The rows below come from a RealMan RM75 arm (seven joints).
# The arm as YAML. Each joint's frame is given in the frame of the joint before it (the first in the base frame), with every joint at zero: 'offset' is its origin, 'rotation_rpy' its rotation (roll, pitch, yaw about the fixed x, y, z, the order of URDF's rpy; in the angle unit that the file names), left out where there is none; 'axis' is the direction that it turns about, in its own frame. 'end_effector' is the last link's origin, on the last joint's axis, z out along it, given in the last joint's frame.
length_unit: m
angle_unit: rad
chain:
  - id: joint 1
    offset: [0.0, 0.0, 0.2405]
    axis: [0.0, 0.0, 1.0]
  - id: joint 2
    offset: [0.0, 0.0, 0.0]
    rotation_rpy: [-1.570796, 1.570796, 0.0]
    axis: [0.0, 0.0, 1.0]
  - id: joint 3
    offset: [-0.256, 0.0, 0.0]
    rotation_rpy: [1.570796, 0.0, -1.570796]
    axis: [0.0, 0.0, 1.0]
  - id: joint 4
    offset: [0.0, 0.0, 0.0]
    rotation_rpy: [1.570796, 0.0, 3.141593]
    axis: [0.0, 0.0, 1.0]
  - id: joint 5
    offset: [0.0, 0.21, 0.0]
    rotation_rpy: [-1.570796, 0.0, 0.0]
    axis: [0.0, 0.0, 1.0]
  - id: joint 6
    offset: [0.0, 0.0, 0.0]
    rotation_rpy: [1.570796, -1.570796, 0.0]
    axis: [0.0, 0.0, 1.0]
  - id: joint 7
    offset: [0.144, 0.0, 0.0]
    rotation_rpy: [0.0, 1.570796, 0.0]
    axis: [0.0, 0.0, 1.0]
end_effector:
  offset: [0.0, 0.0, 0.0]
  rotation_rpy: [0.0, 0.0, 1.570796]
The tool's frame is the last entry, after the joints.
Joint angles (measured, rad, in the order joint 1, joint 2, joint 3, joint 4, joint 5, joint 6, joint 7), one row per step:
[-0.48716 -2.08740 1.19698 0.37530 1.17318 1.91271 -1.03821]
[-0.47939 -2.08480 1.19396 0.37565 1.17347 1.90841 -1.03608]
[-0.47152 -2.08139 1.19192 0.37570 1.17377 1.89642 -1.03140]
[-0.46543 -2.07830 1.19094 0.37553 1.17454 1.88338 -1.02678]
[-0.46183 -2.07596 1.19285 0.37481 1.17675 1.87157 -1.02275]
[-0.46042 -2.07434 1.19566 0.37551 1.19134 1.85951 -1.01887]
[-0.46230 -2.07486 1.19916 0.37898 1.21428 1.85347 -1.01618]
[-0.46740 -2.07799 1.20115 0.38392 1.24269 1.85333 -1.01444]
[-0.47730 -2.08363 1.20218 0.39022 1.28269 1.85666 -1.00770]
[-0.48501 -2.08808 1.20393 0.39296 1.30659 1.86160 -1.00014]
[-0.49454 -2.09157 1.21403 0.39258 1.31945 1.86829 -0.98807]
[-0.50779 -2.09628 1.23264 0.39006 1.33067 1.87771 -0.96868]
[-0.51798 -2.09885 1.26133 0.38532 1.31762 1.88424 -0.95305]
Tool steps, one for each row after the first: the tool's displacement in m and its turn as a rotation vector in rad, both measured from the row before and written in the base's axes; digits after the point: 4 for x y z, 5 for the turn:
[-0.0029 -0.0004 0.0009 0.00665 0.00415 0.01123]
[-0.0036 0.0004 0.0004 0.01039 0.01022 0.01581]
[-0.0031 0.0006 0.0000 0.00914 0.01138 0.01432]
[-0.0023 0.0004 -0.0007 0.00443 0.01203 0.00967]
[-0.0018 -0.0002 -0.0021 -0.00369 0.02074 0.00191]
[-0.0001 -0.0010 -0.0030 -0.01149 0.02148 -0.01082]
[0.0015 -0.0015 -0.0036 -0.01649 0.01890 -0.02027]
[0.0030 -0.0020 -0.0049 -0.01993 0.02320 -0.03464]
[0.0025 -0.0016 -0.0032 -0.01181 0.01167 -0.02618]
[0.0032 -0.0016 -0.0030 -0.00975 0.00660 -0.02955]
[0.0044 -0.0024 -0.0041 -0.01203 0.00574 -0.04104]
[0.0041 -0.0017 -0.0028 -0.00777 -0.00450 -0.02862]

